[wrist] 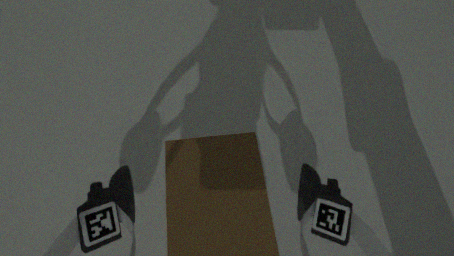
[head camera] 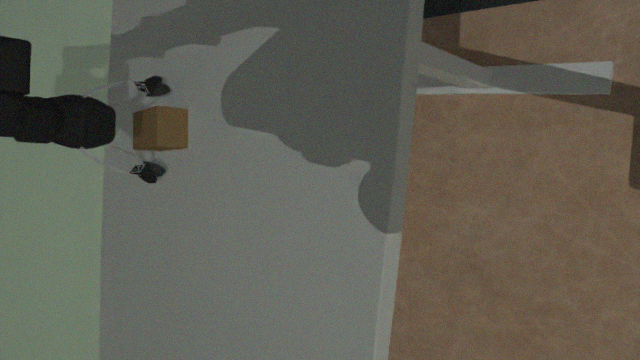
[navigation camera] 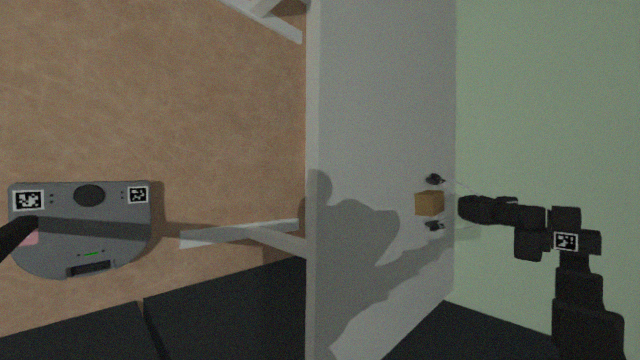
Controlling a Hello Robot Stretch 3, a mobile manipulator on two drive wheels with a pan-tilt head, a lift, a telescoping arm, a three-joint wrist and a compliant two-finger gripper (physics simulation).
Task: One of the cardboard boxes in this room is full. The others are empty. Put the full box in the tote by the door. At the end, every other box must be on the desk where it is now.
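Frame: origin at the robot's base, x right, y ahead, z up, level; millimetres.
Seen in the pictures: gripper, between the fingertips: (wrist: 216, 184); robot's base, origin of its link: (navigation camera: 89, 194).
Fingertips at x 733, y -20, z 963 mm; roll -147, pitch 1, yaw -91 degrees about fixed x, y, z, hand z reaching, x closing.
Offsets run from my fingertips to a thing's top centre. "pt": to the spot under its first point. Level surfaces: height alone.
A brown cardboard box {dx -21, dy +0, dz +37 mm} (head camera: 172, 129) (navigation camera: 425, 203) (wrist: 220, 225) stands on the grey desk {dz -13 mm} (head camera: 250, 280) (navigation camera: 380, 100) (wrist: 50, 75), near its wall-side edge. My gripper (head camera: 155, 128) (navigation camera: 435, 202) (wrist: 216, 184) is open around the box, one finger on each side. In the wrist view a gap shows between each finger and the box. The near part of the box is cut off by the bottom of the wrist view. Whether the box is full cannot be told. The tote and the door do not show in these views.
The green wall (head camera: 45, 250) (navigation camera: 540, 100) runs along the desk's far side. My grey base (navigation camera: 115, 215) is on the brown floor {dz -962 mm} (head camera: 515, 250) (navigation camera: 150, 100). White desk legs {pt dx -363, dy -205, dz -938 mm} (head camera: 580, 80) (navigation camera: 210, 235) reach out over the floor. Large dark panels (navigation camera: 225, 315) lie beside them.
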